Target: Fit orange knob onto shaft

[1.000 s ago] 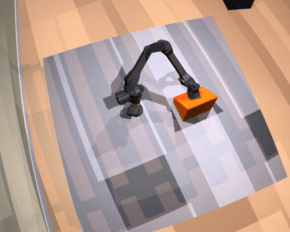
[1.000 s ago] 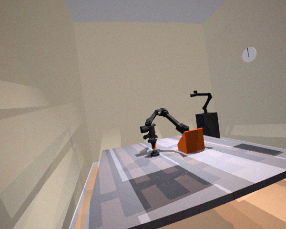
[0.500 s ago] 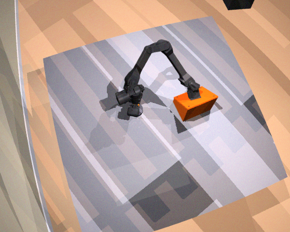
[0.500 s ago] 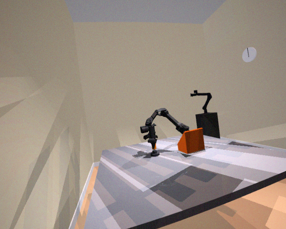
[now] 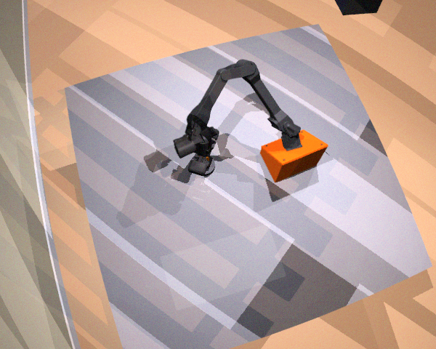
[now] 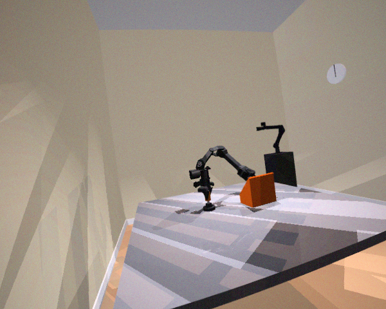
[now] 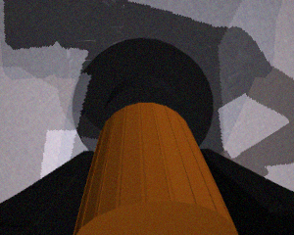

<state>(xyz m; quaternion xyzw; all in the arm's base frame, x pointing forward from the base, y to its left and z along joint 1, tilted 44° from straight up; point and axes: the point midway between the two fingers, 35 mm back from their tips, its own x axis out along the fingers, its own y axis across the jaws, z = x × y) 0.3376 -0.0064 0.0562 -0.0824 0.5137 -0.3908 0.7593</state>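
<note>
Now: gripper tip 40 mm above the dark round pedestal. The rest, counted from my gripper tip: orange knob 30 mm above.
</note>
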